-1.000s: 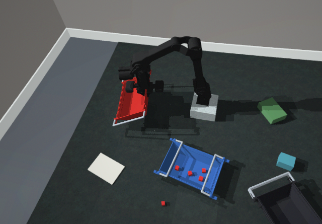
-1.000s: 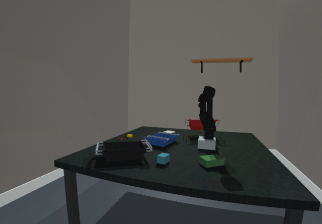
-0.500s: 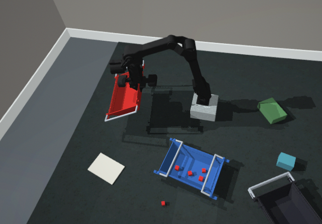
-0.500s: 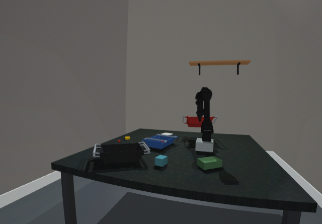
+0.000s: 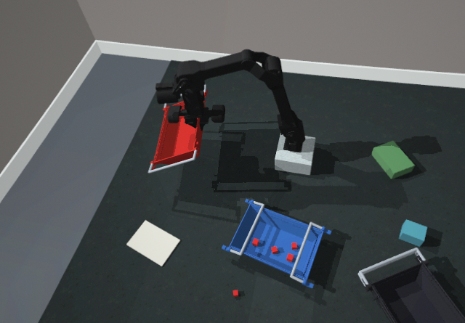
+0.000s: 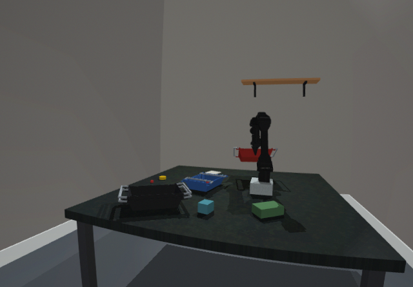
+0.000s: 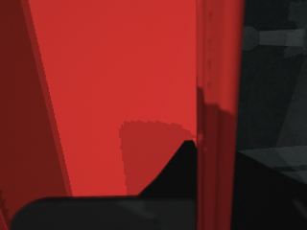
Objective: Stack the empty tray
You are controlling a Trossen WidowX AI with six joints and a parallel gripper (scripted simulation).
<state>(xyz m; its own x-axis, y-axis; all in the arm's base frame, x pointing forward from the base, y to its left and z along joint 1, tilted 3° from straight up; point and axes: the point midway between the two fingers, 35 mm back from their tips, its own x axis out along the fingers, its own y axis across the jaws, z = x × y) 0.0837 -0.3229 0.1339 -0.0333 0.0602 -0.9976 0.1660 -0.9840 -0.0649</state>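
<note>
Now: the red tray 70 mm to the right of my gripper tip and 10 mm ahead of it. Round my gripper tip: small red cube: 460 mm ahead, 220 mm to the left, 170 mm below; white flat plate: 360 mm ahead, 180 mm below, 90 mm to the right; green block: 670 mm to the left, 160 mm below, 110 mm behind.
</note>
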